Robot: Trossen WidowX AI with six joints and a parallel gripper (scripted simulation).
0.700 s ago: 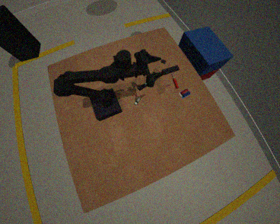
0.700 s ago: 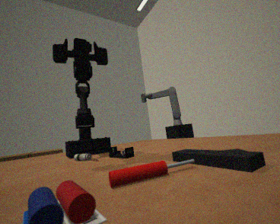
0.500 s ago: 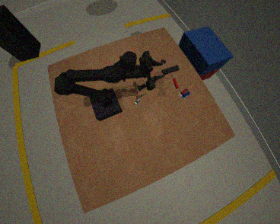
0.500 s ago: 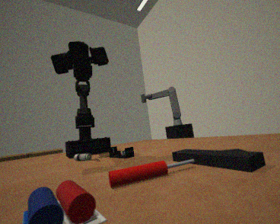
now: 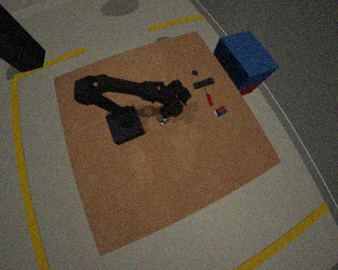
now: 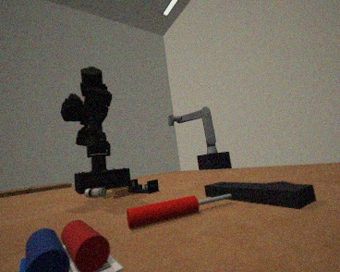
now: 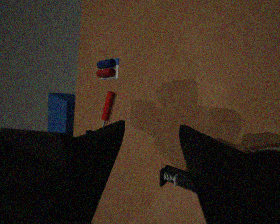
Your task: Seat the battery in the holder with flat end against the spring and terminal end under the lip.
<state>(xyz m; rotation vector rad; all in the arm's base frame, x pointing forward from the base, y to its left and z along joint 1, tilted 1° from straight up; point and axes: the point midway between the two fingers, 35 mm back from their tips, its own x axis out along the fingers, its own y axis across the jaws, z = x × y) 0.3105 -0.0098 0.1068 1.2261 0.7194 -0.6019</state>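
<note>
Right now the battery is 110 mm behind my gripper tip and 140 mm below it. Round my gripper tip: long black block 250 mm ahead, 230 mm to the left, 140 mm below; then red-handled screwdriver 250 mm ahead, 130 mm to the left, 140 mm below.
</note>
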